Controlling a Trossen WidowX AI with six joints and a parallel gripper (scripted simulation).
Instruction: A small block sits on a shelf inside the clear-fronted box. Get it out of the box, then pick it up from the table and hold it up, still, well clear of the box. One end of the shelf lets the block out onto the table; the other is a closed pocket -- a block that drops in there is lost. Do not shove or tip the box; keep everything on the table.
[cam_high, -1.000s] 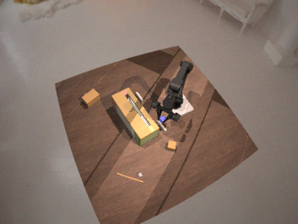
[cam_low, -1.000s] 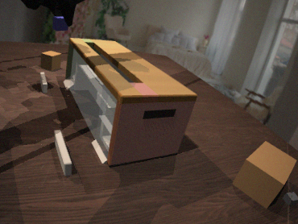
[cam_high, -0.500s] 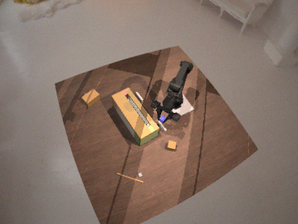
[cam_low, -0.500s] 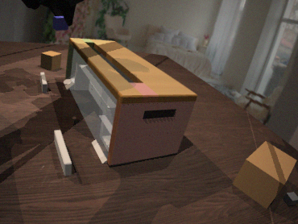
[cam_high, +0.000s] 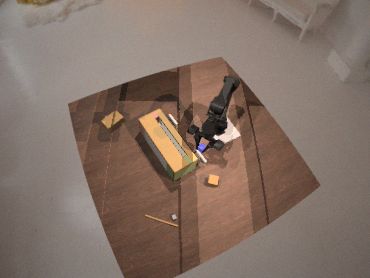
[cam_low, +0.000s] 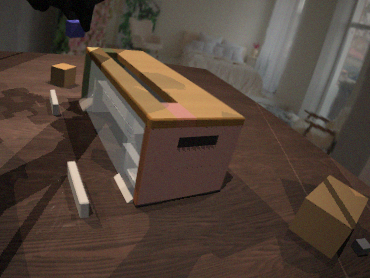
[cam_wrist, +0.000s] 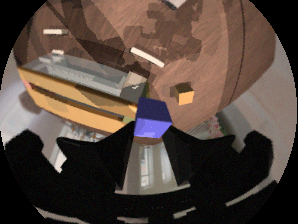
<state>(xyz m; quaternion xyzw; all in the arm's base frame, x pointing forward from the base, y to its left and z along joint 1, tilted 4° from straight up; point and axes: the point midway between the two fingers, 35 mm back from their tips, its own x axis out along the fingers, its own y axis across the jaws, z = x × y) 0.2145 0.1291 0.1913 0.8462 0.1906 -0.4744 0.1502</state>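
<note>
My gripper tip is 2 cm past the blue block and 1 cm to the left of it. The rest, counted from my gripper tip: orange cube: 2 cm behind, 14 cm to the left, 15 cm below; thin stick: 32 cm ahead, 20 cm to the left, 17 cm below; orange box: 32 cm ahead, 47 cm to the right, 14 cm below.
</note>
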